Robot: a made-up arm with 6 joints.
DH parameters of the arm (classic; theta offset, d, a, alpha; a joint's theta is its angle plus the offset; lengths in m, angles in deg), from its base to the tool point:
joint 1: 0 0.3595 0 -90
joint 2: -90 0 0.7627 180
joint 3: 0 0 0 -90
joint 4: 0 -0.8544 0 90
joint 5: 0 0.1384 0 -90
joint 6: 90 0 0 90
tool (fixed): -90 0 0 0
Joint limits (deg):
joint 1: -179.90..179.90
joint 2: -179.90..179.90
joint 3: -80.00..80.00
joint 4: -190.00..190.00
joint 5: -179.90..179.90
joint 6: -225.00..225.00
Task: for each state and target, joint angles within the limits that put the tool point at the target. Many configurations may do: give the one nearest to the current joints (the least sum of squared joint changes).
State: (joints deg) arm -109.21 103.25 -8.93 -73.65 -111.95 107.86
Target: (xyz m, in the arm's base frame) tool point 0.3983 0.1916 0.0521
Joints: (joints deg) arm -154.90 153.75 -42.85 -88.10 -111.95 107.86
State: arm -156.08 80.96 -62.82 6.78 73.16 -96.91
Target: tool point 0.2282 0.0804 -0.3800
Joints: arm -179.90 128.93 -41.02 54.69 73.16 -96.91
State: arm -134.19 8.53 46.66 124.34 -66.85 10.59
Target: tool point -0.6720 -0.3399 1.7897
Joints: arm -158.06 20.66 68.60 117.61 -66.85 10.59
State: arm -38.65 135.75 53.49 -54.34 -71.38 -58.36
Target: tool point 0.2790 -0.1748 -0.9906
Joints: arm -20.80 132.95 35.29 -62.29 -71.38 -58.36
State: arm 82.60 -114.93 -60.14 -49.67 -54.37 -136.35
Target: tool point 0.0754 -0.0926 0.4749
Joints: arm 74.88 -163.99 -76.81 -45.54 -54.37 -136.35
